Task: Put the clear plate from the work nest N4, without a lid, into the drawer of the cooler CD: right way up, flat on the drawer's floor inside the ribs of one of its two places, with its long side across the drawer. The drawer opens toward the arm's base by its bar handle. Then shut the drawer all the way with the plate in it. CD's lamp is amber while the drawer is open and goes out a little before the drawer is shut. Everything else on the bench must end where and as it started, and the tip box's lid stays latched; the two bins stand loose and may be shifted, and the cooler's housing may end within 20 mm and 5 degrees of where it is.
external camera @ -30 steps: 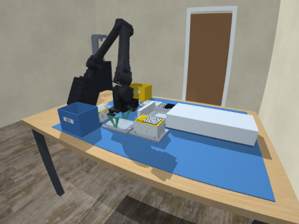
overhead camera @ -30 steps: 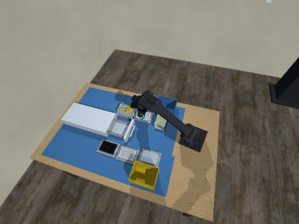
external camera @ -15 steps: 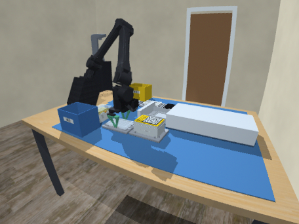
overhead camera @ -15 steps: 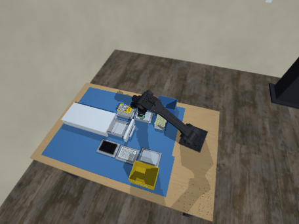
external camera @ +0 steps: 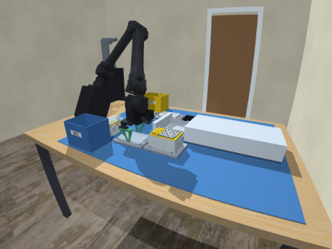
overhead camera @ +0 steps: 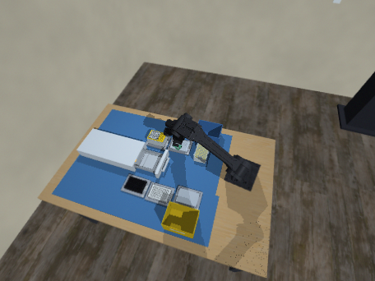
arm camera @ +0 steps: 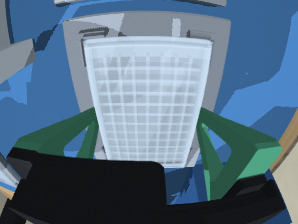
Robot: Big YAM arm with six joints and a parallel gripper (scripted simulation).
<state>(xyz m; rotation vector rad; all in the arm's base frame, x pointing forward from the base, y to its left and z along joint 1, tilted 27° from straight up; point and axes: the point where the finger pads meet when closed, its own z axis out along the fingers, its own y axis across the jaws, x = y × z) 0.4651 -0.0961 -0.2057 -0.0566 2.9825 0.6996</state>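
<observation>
The clear plate is right at my hand. Also, from my hand: blue bin (18 cm behind, 13 cm to the right, 2 cm above); then yellow-labelled tip box (16 cm ahead, 1 cm to the left, 3 cm above); then grey work nest (2 cm below).
</observation>
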